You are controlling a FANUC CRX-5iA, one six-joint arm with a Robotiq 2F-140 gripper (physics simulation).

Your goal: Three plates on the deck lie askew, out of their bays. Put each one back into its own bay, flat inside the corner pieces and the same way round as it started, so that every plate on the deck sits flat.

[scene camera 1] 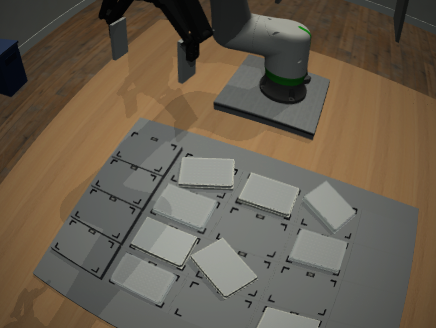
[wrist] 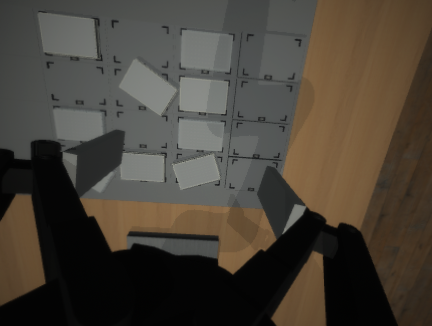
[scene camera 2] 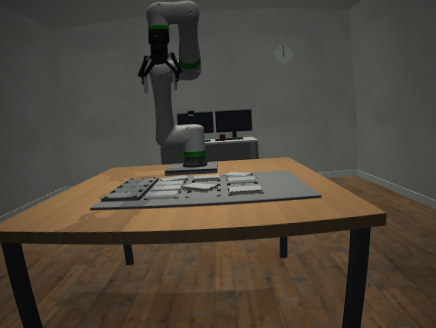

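Pixels of known places: gripper, fingertip midpoint: [scene camera 1: 150, 65] [wrist: 194, 164] [scene camera 2: 160, 91]; arm's base, origin of the base link: [scene camera 1: 283, 88] [scene camera 2: 195, 165].
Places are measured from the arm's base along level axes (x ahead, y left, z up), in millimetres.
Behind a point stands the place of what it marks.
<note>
My gripper [scene camera 1: 152, 68] @[z 411, x 560, y 6 mm] [scene camera 2: 160, 86] @[z 411, x 560, y 6 mm] [wrist: 194, 164] @[z 411, x 560, y 6 mm] is open and empty, high above the table on the robot-base side. One askew plate [scene camera 1: 206, 172] @[z -2, x 399, y -10 mm] [wrist: 196, 171] @[z -2, x 397, y -11 mm] lies turned slightly across its corner pieces, at the end of the row beside the black divider. A second plate [scene camera 1: 224, 268] @[z -2, x 595, y 164 mm] [scene camera 2: 201, 186] @[z -2, x 610, y 173 mm] [wrist: 148, 87] @[z -2, x 594, y 160 mm] lies strongly turned and tilted across bay corners, near a neighbouring plate. A third plate [scene camera 1: 330, 206] @[z -2, x 329, y 294 mm] [scene camera 2: 238, 174] @[z -5, x 332, y 298 mm] lies turned at the deck's robot side; my left finger hides most of it in the wrist view. The deck [scene camera 1: 380, 240] @[z -18, x 342, y 464 mm] [scene camera 2: 290, 187] @[z -17, x 609, y 540 mm] [wrist: 20, 125] @[z -18, x 409, y 480 mm] is grey with black corner pieces.
Several other plates sit squarely in bays, among them one [scene camera 1: 268, 195] @[z -3, x 379, y 145 mm] [wrist: 143, 167] @[z -3, x 373, y 141 mm] between two askew plates and one [scene camera 1: 164, 242] @[z -3, x 611, y 23 mm] [wrist: 203, 95] @[z -3, x 611, y 18 mm] beside the tilted plate. The robot's base plate [scene camera 1: 240, 97] @[z 2, x 118, y -84 mm] [scene camera 2: 175, 169] @[z -1, x 122, y -89 mm] stands behind the deck. A blue bin [scene camera 1: 10, 67] stands on the floor.
</note>
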